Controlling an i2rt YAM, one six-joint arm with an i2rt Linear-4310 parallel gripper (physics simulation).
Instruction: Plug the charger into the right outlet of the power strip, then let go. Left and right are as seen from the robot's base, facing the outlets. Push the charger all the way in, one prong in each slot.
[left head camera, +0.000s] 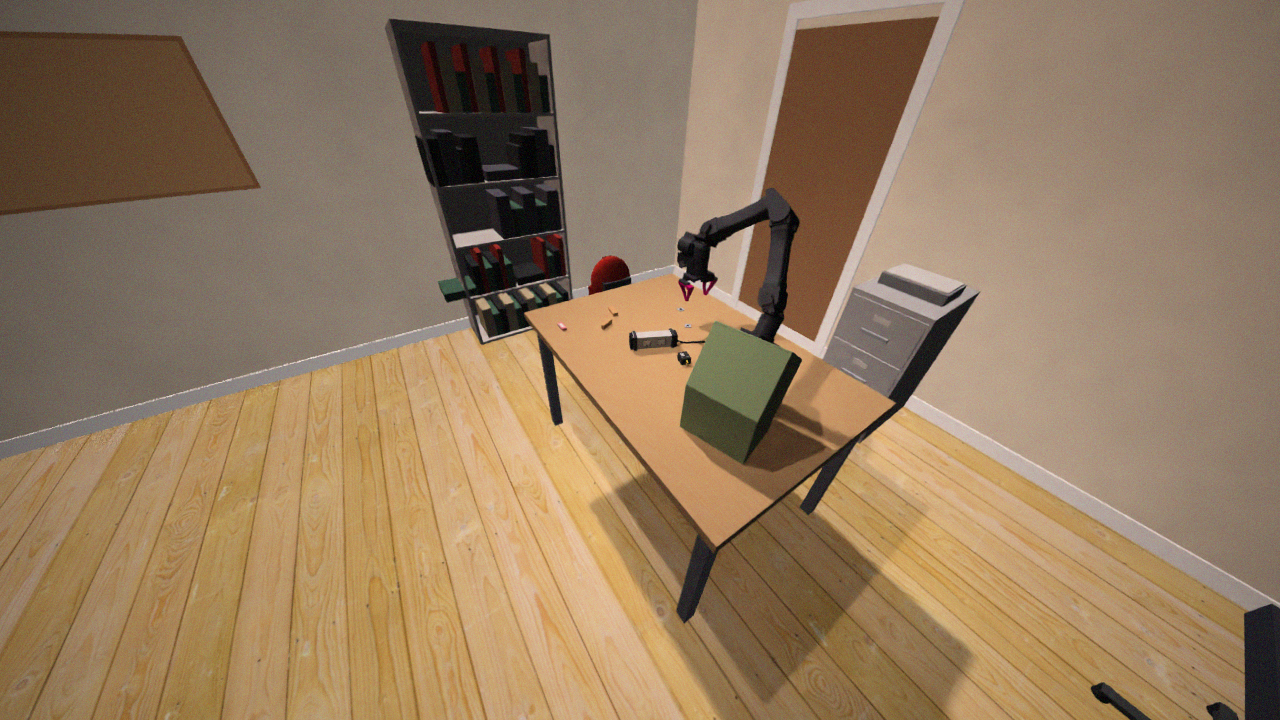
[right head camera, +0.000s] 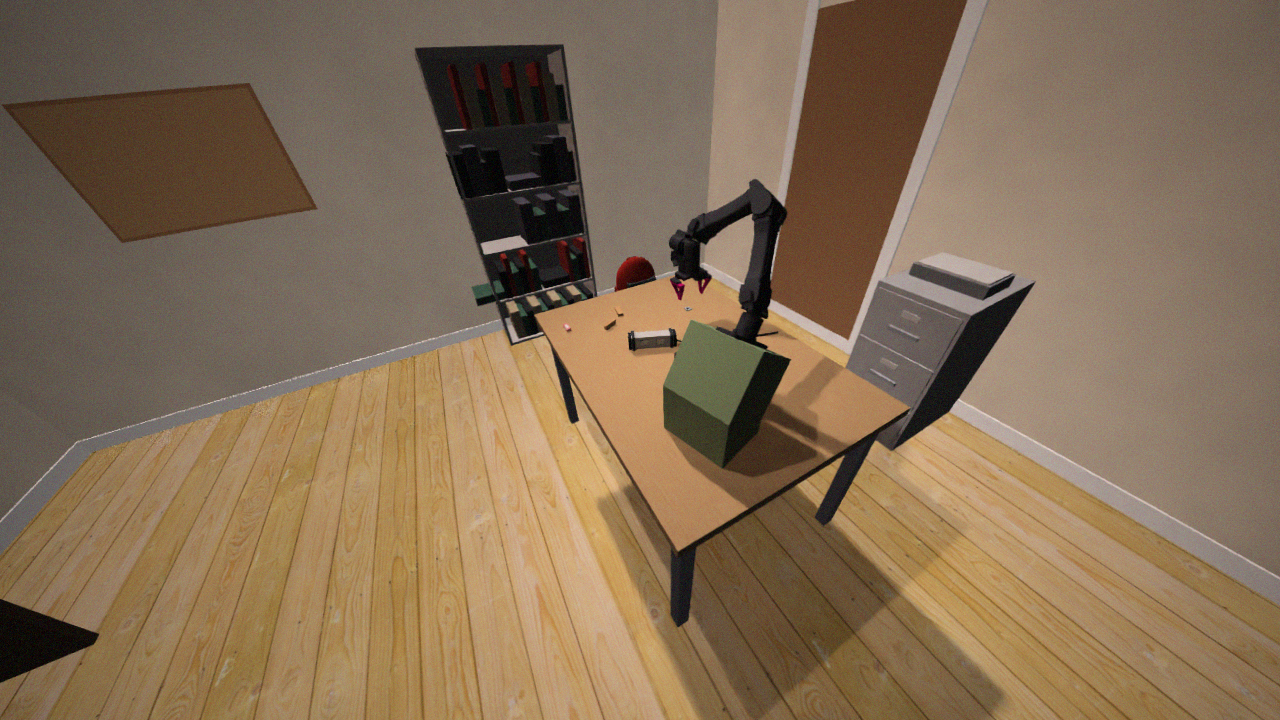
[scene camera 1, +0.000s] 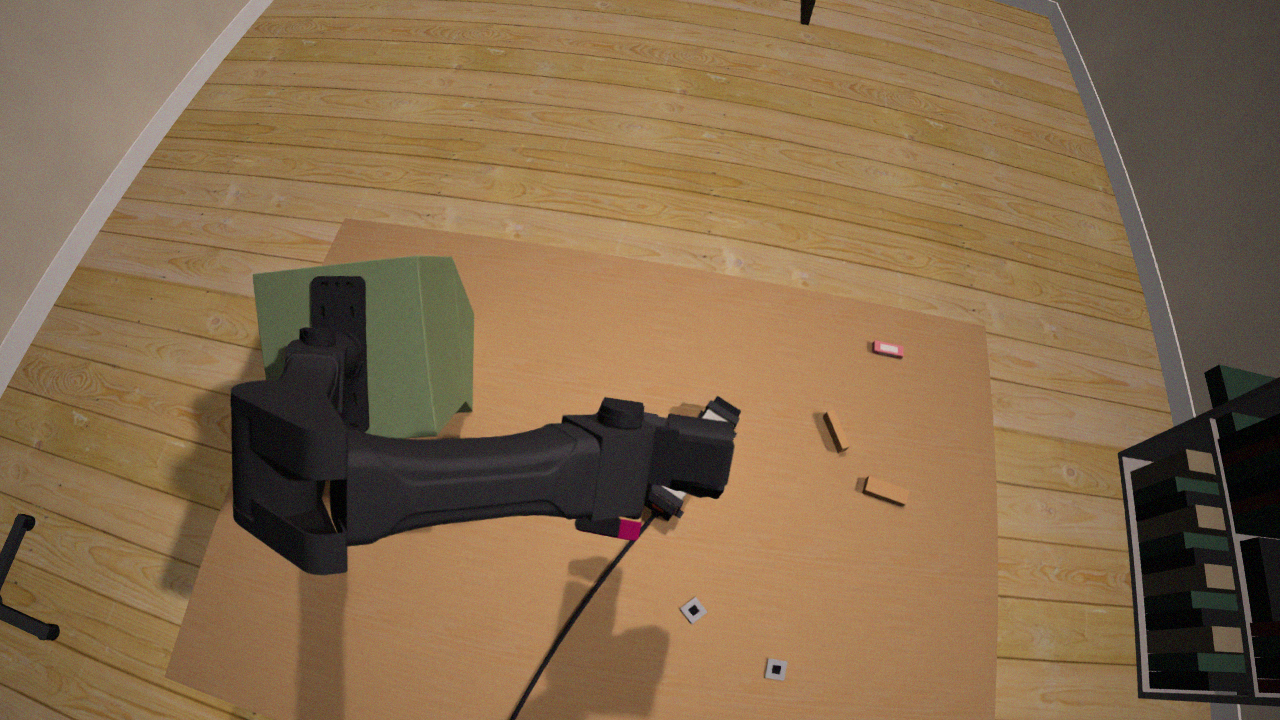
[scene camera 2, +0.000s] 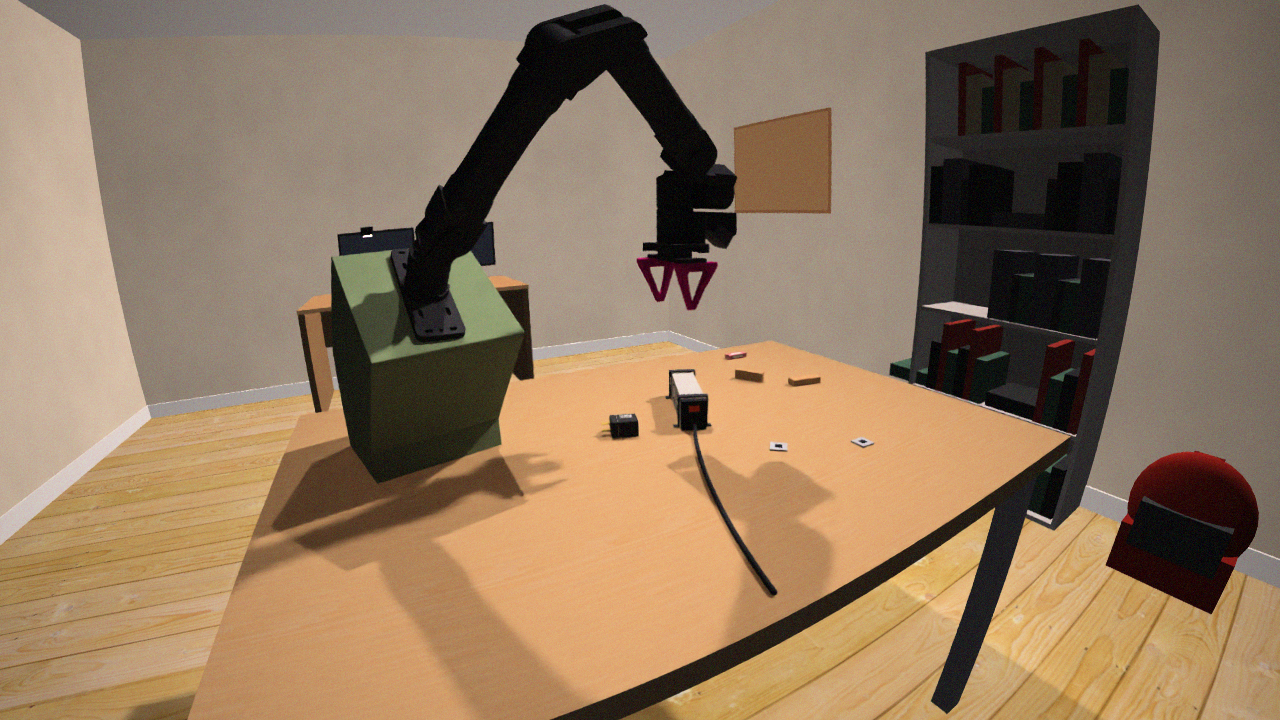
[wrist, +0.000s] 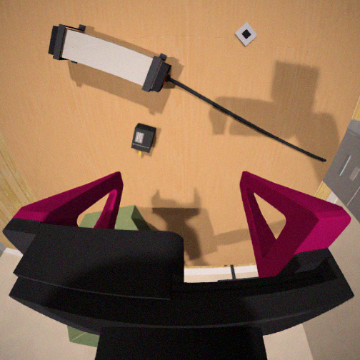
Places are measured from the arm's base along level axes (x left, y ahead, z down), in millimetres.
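Pixels of known places: gripper, fingertip midpoint: (left head camera: 695, 297) (right head camera: 690, 296) (scene camera 2: 675, 305); arm's base at its link origin: (left head camera: 760, 340) (right head camera: 742, 339) (scene camera 1: 341, 354) (scene camera 2: 424, 293).
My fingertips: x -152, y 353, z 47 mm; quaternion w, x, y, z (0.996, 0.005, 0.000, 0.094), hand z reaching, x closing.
For each thing: its middle in the pictures, then the offset to it from my fingertips. Level surfaces: height alone.
- black charger at the middle of its body: (scene camera 2: 619, 426) (left head camera: 684, 359) dz +223, dx +93, dy -50 mm
- white power strip with black ends, body centre: (scene camera 1: 693, 458) (scene camera 2: 687, 396) (right head camera: 652, 338) (left head camera: 653, 339) dz +207, dx +97, dy +119 mm
- pink piece at the middle of its body: (scene camera 1: 887, 349) (scene camera 2: 735, 355) dz +232, dx +300, dy +498 mm
- table at its surface level: dz +238 mm
The black charger (left head camera: 683, 358) (scene camera 2: 623, 425) (wrist: 144, 137) lies on the table between the green block and the power strip; its yellow prongs point towards the bottom edge of the wrist view, away from the strip. The white power strip with black ends (left head camera: 653, 339) (right head camera: 652, 339) (scene camera 2: 687, 394) (wrist: 107, 56) lies on the table; its outlets show small in the left head view. My gripper (left head camera: 699, 291) (right head camera: 691, 290) (scene camera 2: 675, 304) (wrist: 181, 177) is open and empty, pointing down high above the table. In scene camera 1 the arm hides the charger and most of the strip.
A black cable (scene camera 1: 581, 604) (scene camera 2: 729, 523) (wrist: 245, 120) runs from the strip. The arm's base stands on a green block (left head camera: 738, 385) (scene camera 2: 438, 394). Two small white squares (scene camera 1: 692, 610) (scene camera 1: 776, 668), two orange-brown pieces (scene camera 1: 835, 431) (scene camera 1: 885, 490) and a pink piece (scene camera 1: 887, 349) lie on the table (scene camera 1: 930, 573).
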